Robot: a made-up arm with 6 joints. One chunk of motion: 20 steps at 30 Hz.
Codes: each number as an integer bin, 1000 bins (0 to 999) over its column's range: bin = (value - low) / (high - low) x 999, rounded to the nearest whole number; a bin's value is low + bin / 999 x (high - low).
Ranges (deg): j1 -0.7..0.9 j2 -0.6..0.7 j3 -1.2..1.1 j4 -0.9..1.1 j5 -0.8..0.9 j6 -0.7..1
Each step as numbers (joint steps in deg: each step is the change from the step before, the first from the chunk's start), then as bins.
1 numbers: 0.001 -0.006 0.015 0.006 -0.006 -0.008
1 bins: 438 456 528 453 467 407
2 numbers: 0.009 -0.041 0.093 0.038 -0.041 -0.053
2 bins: 443 430 562 469 446 380
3 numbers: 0.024 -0.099 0.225 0.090 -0.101 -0.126
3 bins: 452 385 619 495 411 337
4 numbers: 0.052 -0.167 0.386 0.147 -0.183 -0.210
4 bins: 470 333 689 523 363 288
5 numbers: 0.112 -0.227 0.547 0.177 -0.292 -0.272
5 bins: 507 287 759 538 299 252
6 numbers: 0.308 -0.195 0.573 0.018 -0.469 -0.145
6 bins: 629 311 770 459 195 326
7 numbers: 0.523 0.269 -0.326 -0.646 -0.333 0.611
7 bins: 764 668 380 127 274 770
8 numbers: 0.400 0.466 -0.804 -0.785 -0.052 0.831
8 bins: 687 819 172 57 440 900
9 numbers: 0.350 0.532 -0.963 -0.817 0.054 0.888
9 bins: 656 870 103 41 502 933
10 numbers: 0.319 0.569 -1.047 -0.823 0.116 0.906
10 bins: 636 898 66 38 538 944
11 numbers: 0.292 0.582 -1.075 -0.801 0.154 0.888
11 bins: 619 908 54 49 561 933
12 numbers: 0.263 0.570 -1.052 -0.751 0.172 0.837
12 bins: 601 899 64 74 571 903
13 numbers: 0.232 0.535 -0.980 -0.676 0.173 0.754
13 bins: 582 872 96 112 572 854
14 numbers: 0.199 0.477 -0.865 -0.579 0.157 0.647
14 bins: 561 828 146 160 562 792
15 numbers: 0.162 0.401 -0.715 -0.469 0.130 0.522
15 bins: 538 769 211 215 547 718
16 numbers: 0.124 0.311 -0.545 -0.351 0.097 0.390
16 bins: 514 700 284 274 527 641
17 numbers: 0.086 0.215 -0.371 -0.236 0.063 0.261
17 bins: 491 626 360 332 507 565
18 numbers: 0.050 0.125 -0.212 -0.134 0.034 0.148
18 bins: 468 557 429 383 490 498
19 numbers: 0.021 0.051 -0.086 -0.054 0.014 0.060
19 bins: 450 500 484 423 478 447
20 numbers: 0.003 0.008 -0.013 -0.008 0.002 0.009
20 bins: 439 467 516 446 471 417
